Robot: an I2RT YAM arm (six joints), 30 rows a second.
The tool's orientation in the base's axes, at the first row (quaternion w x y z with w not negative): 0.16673 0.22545 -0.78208 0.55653
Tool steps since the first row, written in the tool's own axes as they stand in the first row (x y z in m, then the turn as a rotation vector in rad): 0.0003 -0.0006 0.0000 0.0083 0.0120 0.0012; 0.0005 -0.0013 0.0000 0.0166 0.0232 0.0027; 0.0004 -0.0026 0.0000 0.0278 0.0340 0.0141; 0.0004 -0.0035 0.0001 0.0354 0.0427 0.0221; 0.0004 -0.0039 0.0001 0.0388 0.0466 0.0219; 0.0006 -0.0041 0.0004 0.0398 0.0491 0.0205; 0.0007 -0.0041 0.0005 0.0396 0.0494 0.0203; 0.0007 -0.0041 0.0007 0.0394 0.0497 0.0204
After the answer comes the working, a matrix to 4 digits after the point.
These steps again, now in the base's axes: 0.0001 -0.0002 0.0006 -0.0135 0.0008 -0.0057; 0.0003 -0.0004 0.0013 -0.0265 0.0011 -0.0108; 0.0011 -0.0008 0.0023 -0.0419 -0.0085 -0.0174; 0.0015 -0.0011 0.0030 -0.0530 -0.0149 -0.0230; 0.0018 -0.0012 0.0033 -0.0580 -0.0142 -0.0243; 0.0017 -0.0016 0.0034 -0.0602 -0.0123 -0.0253; 0.0016 -0.0017 0.0035 -0.0602 -0.0120 -0.0256; 0.0016 -0.0019 0.0034 -0.0602 -0.0120 -0.0260
The tool's axes in the first row as the columns of a matrix, in the base's axes (rounded; the answer above uses it unrounded):
-0.8427 -0.5382 -0.0099
-0.1671 0.2789 -0.9457
0.5117 -0.7953 -0.3250

